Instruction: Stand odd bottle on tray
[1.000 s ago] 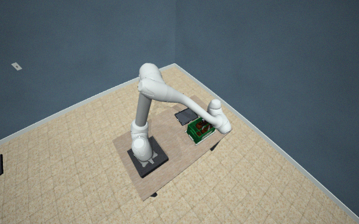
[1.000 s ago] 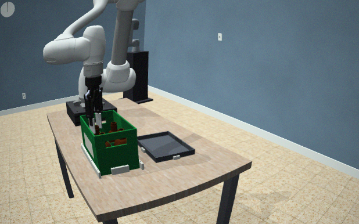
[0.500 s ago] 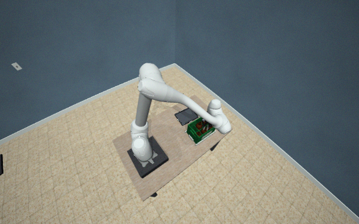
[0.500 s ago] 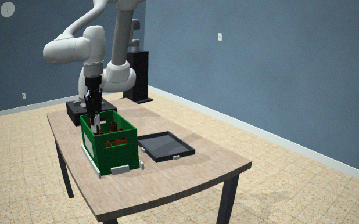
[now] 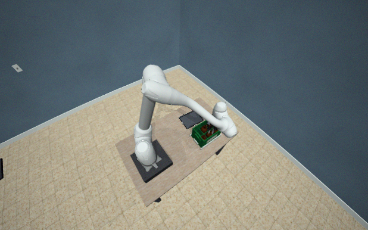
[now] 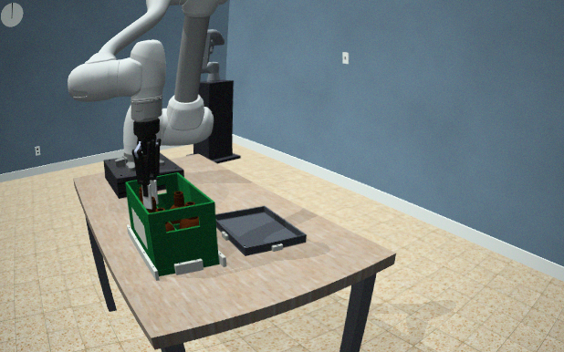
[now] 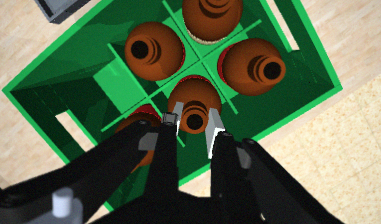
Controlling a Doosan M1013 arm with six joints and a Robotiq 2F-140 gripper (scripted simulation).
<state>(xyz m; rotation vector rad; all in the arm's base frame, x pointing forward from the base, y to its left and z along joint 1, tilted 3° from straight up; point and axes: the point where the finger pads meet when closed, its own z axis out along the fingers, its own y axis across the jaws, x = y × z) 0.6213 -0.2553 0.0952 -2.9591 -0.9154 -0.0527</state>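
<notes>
My gripper is now 90 mm above the green crate, 40 mm to the right of it and 10 mm short of it. Round my hand: dark tray: 320 mm to the left, 160 mm below, 60 mm ahead; then brown bottle: 100 mm ahead, 90 mm below, 70 mm to the left.
</notes>
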